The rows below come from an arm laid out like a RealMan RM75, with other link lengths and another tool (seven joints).
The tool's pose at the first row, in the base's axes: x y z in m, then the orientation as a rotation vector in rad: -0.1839 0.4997 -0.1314 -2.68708 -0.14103 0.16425
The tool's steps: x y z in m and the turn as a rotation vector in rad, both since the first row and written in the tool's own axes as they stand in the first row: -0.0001 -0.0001 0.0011 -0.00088 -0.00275 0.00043; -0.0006 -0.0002 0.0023 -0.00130 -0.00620 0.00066; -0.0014 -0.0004 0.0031 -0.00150 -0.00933 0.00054; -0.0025 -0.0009 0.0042 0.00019 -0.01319 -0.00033; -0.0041 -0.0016 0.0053 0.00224 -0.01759 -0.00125; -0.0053 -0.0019 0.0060 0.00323 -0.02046 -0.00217; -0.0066 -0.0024 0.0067 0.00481 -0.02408 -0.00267; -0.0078 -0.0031 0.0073 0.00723 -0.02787 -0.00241; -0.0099 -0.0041 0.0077 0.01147 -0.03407 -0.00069; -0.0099 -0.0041 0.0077 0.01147 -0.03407 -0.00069
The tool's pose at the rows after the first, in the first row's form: -0.1842 0.5002 -0.1323 -2.68788 -0.14140 0.16806; -0.1848 0.5008 -0.1333 -2.68815 -0.14220 0.17276; -0.1857 0.5012 -0.1339 -2.68818 -0.14335 0.17693; -0.1870 0.5020 -0.1345 -2.68620 -0.14550 0.18190; -0.1888 0.5029 -0.1351 -2.68381 -0.14784 0.18759; -0.1901 0.5033 -0.1355 -2.68255 -0.14984 0.19118; -0.1915 0.5039 -0.1357 -2.68071 -0.15143 0.19593; -0.1928 0.5046 -0.1359 -2.67810 -0.15195 0.20115; -0.1950 0.5054 -0.1356 -2.67367 -0.15103 0.21007; -0.1950 0.5054 -0.1356 -2.67367 -0.15103 0.21007
